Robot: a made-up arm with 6 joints. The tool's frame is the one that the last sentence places.
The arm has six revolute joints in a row. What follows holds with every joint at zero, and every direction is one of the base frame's.
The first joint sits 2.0 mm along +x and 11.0 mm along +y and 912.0 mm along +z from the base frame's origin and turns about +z.
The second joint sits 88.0 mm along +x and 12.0 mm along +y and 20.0 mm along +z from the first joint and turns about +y.
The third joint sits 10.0 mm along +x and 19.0 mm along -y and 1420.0 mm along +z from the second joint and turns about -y.
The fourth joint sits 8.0 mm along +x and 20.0 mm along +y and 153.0 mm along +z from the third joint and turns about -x.
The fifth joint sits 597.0 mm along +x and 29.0 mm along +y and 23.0 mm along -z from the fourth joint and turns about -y.
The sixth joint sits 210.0 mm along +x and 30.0 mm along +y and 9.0 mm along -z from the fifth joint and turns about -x.
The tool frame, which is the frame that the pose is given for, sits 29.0 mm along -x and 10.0 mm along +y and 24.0 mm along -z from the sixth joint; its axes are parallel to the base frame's.
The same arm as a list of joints. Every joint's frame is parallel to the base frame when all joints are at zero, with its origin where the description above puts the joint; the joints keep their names.
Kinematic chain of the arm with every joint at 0, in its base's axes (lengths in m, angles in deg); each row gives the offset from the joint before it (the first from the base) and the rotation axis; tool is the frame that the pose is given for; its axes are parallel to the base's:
joint 1: xyz 0.0020 0.0110 0.9120 axis +z
joint 2: xyz 0.0880 0.0120 0.0200 axis +y
joint 3: xyz 0.0100 -0.0190 1.4200 axis -y
joint 4: xyz 0.0080 0.0200 0.1530 axis -x
joint 5: xyz 0.5970 0.0290 -0.0230 axis -y
joint 6: xyz 0.2100 0.0300 -0.0090 axis -x
tool: xyz -0.0290 0.0100 -0.0240

